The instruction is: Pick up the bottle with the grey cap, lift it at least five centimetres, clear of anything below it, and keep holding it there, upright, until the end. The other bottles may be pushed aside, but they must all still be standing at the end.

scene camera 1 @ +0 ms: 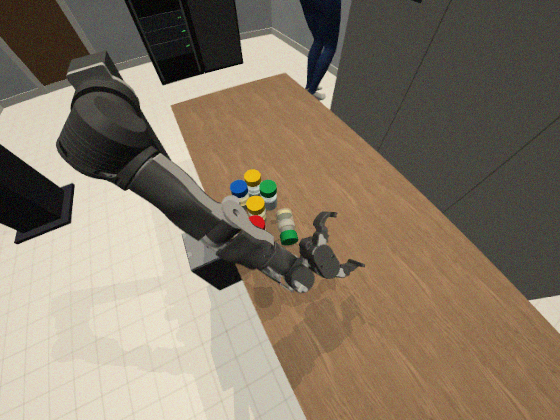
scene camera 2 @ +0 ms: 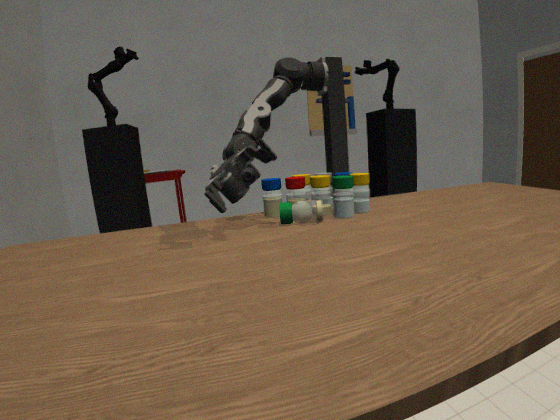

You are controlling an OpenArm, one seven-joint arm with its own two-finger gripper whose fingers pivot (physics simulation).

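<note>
The bottle with the grey cap is mostly hidden: a sliver of grey cap [scene camera 2: 323, 174] shows behind the yellow-capped bottle [scene camera 2: 321, 182] in scene camera 2, and it does not show in scene camera 1. My gripper [scene camera 1: 348, 239] [scene camera 2: 248, 184] is open and empty, above the table beside the bottle group. A green-capped bottle [scene camera 1: 286, 223] [scene camera 2: 302, 212] lies on its side between the gripper and the group. Another green-capped bottle [scene camera 1: 268, 190] [scene camera 2: 343, 197], a red-capped bottle [scene camera 1: 257, 222] [scene camera 2: 295, 183] and several blue- and yellow-capped bottles stand close together.
The wooden table [scene camera 1: 400, 310] [scene camera 2: 250, 310] extends around the bottles. The arm [scene camera 1: 175, 200] [scene camera 2: 257, 117] reaches over the table's edge and hides part of the group in scene camera 1. A grey cabinet [scene camera 1: 450, 100] stands beyond the table's far edge.
</note>
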